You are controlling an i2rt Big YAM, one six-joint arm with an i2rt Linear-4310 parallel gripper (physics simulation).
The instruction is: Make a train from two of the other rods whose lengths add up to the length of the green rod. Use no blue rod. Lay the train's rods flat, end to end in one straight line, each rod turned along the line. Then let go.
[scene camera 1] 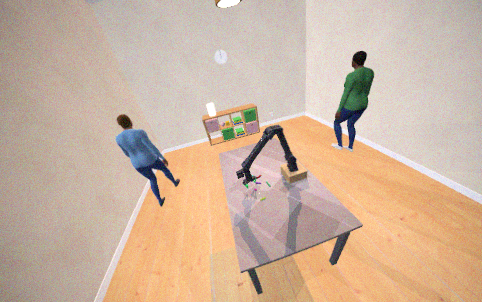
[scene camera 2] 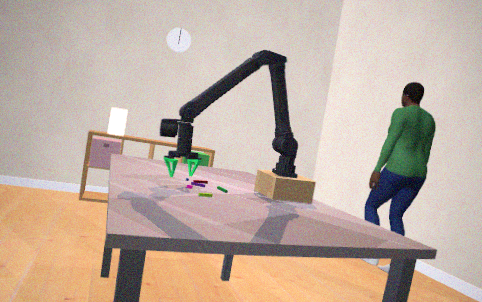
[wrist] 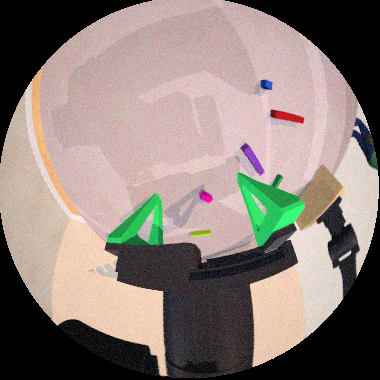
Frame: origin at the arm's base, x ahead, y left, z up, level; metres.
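Seen in the pictures: gripper, fingertip midpoint: [scene camera 1: 251, 185] [scene camera 2: 181, 176] [wrist: 196, 186]; arm's base, link origin: [scene camera 1: 292, 167] [scene camera 2: 284, 174] [wrist: 328, 208].
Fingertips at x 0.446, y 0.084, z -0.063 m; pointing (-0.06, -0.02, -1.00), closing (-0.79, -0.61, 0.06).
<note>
Pixels of each thing's top centre, then the offset from my fingertips to it. Level surfaces: height alone.
- dark green rod, top centre: [wrist: 272, 192] [scene camera 2: 222, 188] [scene camera 1: 268, 183] dx -0.172, dy -0.010, dz -0.023 m
- purple rod, top centre: [wrist: 255, 162] [scene camera 2: 198, 183] dx -0.075, dy -0.047, dz -0.023 m
- red rod, top centre: [wrist: 291, 117] [scene camera 2: 200, 180] dx -0.092, dy -0.136, dz -0.023 m
- short magenta rod, top centre: [wrist: 206, 198] [scene camera 2: 189, 185] [scene camera 1: 255, 189] dx -0.037, dy +0.038, dz -0.023 m
- lime rod, top centre: [wrist: 201, 234] [scene camera 2: 205, 193] [scene camera 1: 262, 198] dx -0.089, dy +0.165, dz -0.023 m
- small blue rod, top centre: [wrist: 268, 84] [scene camera 2: 187, 178] dx -0.033, dy -0.145, dz -0.023 m
- table, surface height: dz -0.033 m
My gripper [scene camera 1: 251, 184] [scene camera 2: 182, 176] [wrist: 196, 186] is open and empty, above the table with its fingers pointing down. The dark green rod [scene camera 1: 268, 184] [scene camera 2: 222, 189] [wrist: 278, 181] lies nearest the arm's base, partly hidden by a finger in the wrist view. A purple rod [scene camera 2: 198, 185] [wrist: 252, 159] lies near a red rod [scene camera 2: 200, 182] [wrist: 287, 117]. A short magenta rod [scene camera 1: 255, 190] [scene camera 2: 189, 186] [wrist: 206, 196] and a lime rod [scene camera 1: 262, 199] [scene camera 2: 205, 195] [wrist: 201, 233] lie apart from them. A small blue rod [scene camera 2: 187, 179] [wrist: 266, 84] lies beyond the red one. All lie flat, separate and at differing angles.
The arm stands on a wooden block [scene camera 1: 294, 173] [scene camera 2: 285, 187] [wrist: 320, 196] on the table [scene camera 1: 320, 225] [scene camera 2: 350, 239]. A shelf unit [scene camera 1: 206, 131] [scene camera 2: 85, 167] stands behind the table. A person in green [scene camera 1: 359, 89] [scene camera 2: 404, 145] and a person in blue [scene camera 1: 140, 147] stand on either side.
</note>
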